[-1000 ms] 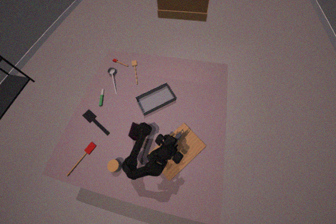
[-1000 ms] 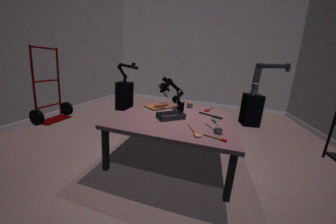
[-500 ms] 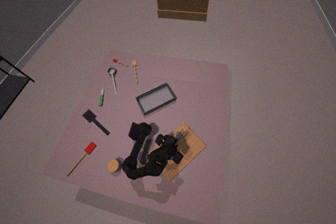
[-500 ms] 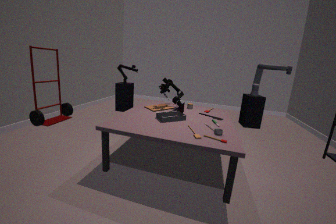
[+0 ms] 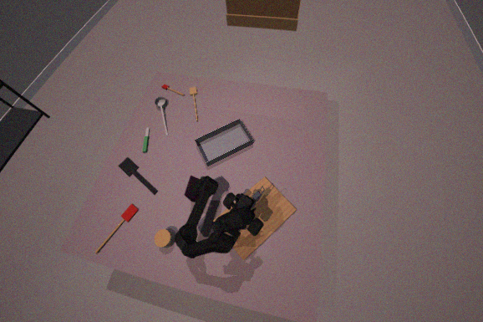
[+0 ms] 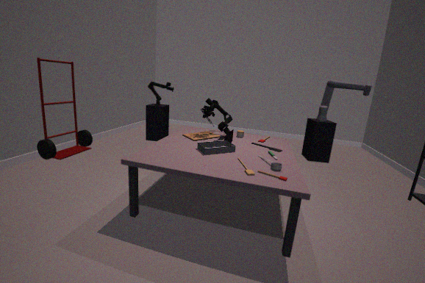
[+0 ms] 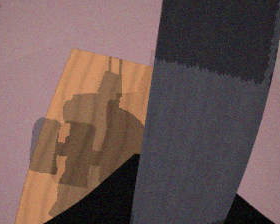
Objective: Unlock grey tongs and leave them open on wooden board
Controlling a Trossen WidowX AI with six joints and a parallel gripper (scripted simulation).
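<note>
Right now my gripper tip is 21 cm above the wooden board. Round my gripper tip: roasting tin: 42 cm ahead, 20 cm to the left, 19 cm below; then red spatula: 70 cm to the left, 21 cm below, 9 cm behind; then round wooden pot: 43 cm to the left, 18 cm below, 14 cm behind.
</note>
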